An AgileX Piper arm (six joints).
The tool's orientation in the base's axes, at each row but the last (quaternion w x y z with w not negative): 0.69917 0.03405 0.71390 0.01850; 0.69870 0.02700 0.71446 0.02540; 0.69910 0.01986 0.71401 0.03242; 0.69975 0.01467 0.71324 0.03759; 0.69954 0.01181 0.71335 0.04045; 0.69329 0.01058 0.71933 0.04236; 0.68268 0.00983 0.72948 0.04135; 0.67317 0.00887 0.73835 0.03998; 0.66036 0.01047 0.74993 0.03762; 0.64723 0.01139 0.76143 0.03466; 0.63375 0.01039 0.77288 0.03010
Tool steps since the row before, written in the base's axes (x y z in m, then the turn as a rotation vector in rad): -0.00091 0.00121 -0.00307 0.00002 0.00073 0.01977; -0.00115 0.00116 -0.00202 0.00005 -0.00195 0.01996; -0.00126 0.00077 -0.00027 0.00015 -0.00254 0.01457; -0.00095 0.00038 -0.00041 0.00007 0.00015 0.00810; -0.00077 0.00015 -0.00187 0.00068 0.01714 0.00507; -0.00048 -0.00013 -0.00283 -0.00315 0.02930 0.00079; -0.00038 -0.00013 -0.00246 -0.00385 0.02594 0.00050; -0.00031 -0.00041 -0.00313 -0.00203 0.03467 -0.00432; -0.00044 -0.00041 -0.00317 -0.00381 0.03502 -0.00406; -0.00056 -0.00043 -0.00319 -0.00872 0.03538 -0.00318; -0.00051 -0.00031 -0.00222 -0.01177 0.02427 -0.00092
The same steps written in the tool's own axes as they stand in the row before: 0.00317 0.00096 -0.00087 -0.01966 0.00219 -0.00042; 0.00213 0.00100 -0.00111 -0.02005 -0.00047 -0.00039; 0.00035 0.00077 -0.00124 -0.01472 -0.00146 -0.00019; 0.00046 0.00038 -0.00093 -0.00807 0.00075 -0.00007; 0.00189 0.00004 -0.00073 -0.00381 0.01743 0.00129; 0.00283 -0.00032 -0.00039 0.00150 0.02939 -0.00182; 0.00246 -0.00029 -0.00023 0.00160 0.02605 -0.00265; 0.00311 -0.00062 -0.00004 0.00680 0.03433 0.00000; 0.00317 -0.00062 -0.00006 0.00679 0.03476 -0.00178; 0.00321 -0.00063 -0.00006 0.00674 0.03531 -0.00675; 0.00226 -0.00043 -0.00008 0.00453 0.02443 -0.01055
